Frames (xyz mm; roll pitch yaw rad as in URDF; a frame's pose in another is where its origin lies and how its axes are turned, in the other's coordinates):
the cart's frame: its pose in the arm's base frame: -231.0 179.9 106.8 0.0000 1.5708 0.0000
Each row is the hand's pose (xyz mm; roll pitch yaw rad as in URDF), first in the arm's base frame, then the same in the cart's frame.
Working: the arm's base frame: its pose in the cart's frame: 106.8 -179.9 231.0 0.0000 -1.5708 0.0000

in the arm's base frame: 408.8 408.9 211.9 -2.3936 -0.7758 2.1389
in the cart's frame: -105.1 229.0 639.8 2.7391 0.3942 2.4317
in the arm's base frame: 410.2 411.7 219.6 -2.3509 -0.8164 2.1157
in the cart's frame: -112.8 231.8 641.2 2.7774 0.3629 2.4646
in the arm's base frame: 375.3 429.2 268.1 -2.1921 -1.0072 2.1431
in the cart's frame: -161.3 249.3 606.3 3.0190 0.2935 2.6532
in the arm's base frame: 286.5 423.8 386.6 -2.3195 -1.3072 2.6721
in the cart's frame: -279.8 243.9 517.5 -2.8033 0.2345 3.0201
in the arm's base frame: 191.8 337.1 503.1 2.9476 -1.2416 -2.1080
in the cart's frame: -396.3 157.2 422.8 -2.2781 0.1662 -2.8561
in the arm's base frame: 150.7 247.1 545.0 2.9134 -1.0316 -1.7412
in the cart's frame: -438.2 67.2 381.7 -1.9456 0.0872 -2.6088
